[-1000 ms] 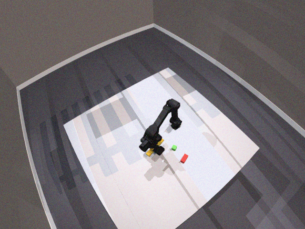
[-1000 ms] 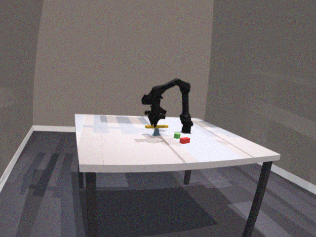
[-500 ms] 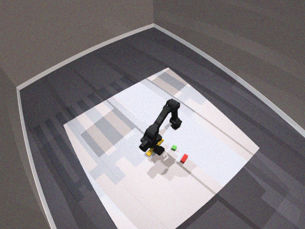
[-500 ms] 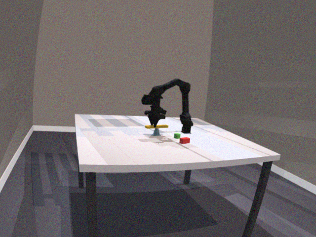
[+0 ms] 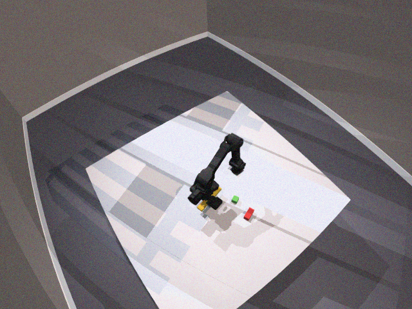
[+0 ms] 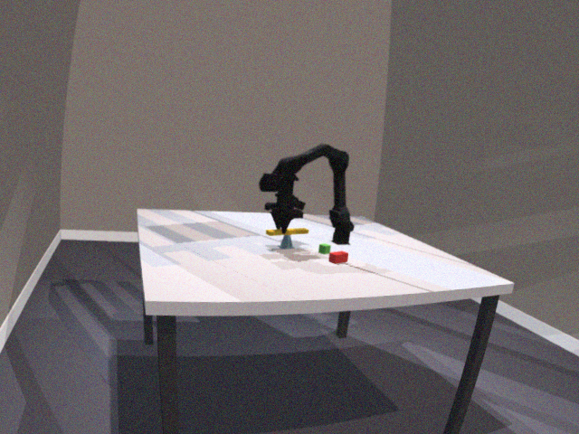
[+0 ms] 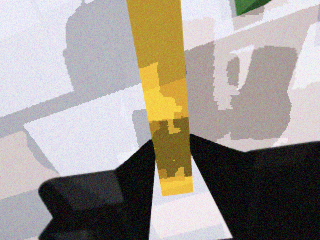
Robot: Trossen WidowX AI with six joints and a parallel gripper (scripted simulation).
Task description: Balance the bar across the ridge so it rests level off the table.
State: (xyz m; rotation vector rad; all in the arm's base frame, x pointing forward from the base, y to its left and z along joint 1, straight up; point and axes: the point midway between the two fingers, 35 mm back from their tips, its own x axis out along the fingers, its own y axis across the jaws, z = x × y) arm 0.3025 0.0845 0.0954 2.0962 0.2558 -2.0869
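Now: the yellow bar 3 cm behind my gripper tip and 1 cm to the right of it. From my gripper tip the other things lie so: red block: 16 cm behind, 20 cm to the left, 4 cm below; green cube: 16 cm behind, 7 cm to the left, 4 cm below.
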